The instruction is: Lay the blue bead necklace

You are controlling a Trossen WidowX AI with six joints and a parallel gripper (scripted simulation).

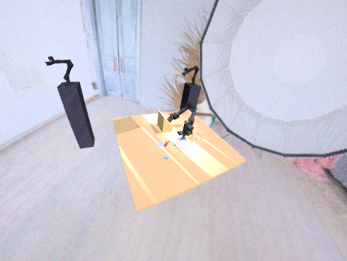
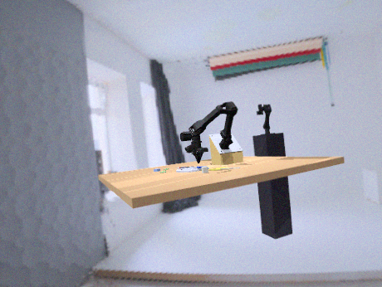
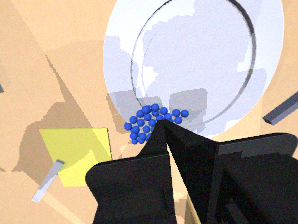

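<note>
Right now my gripper tip is 40 mm short of the round bead board, 40 mm to the left of it and 30 mm above it. Round my gripper tip: yellow flat piece (90 mm behind, 120 mm to the left, 40 mm below); then red-and-grey object (20 mm ahead, 220 mm to the right, 40 mm below); then white cylinder (40 mm ahead, 190 mm to the left, 30 mm below).
</note>
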